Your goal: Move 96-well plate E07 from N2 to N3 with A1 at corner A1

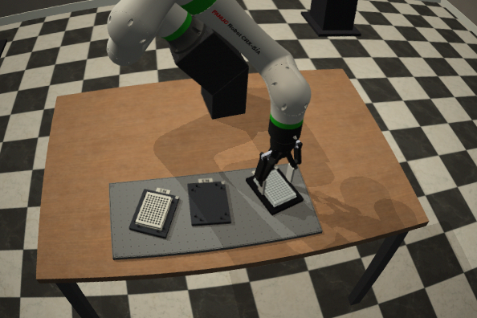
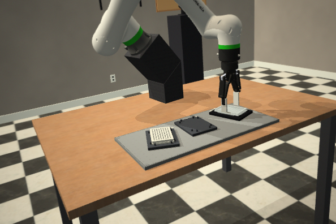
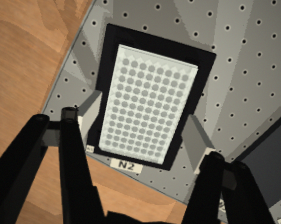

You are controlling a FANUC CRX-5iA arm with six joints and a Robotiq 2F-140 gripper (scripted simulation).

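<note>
Now: the plate 3 cm below my hand. The rest, counted from my hand: landing nest N3: 1 cm ahead, 22 cm to the right, 5 cm below; N2 label: 9 cm behind, 3 cm to the right, 5 cm below; plate nest N2: 5 cm below.
</note>
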